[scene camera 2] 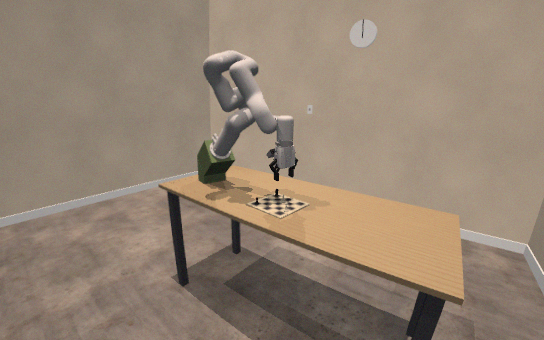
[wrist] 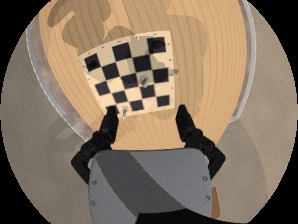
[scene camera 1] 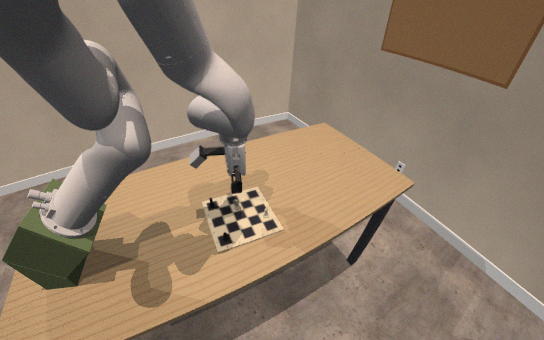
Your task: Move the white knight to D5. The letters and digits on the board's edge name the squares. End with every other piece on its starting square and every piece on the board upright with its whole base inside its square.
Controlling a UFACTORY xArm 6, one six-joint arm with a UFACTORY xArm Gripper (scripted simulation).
chessboard: scene camera 2 272,205; wrist; scene camera 1
same spot on chessboard: (wrist: 115,80) = (scene camera 1: 240,223)
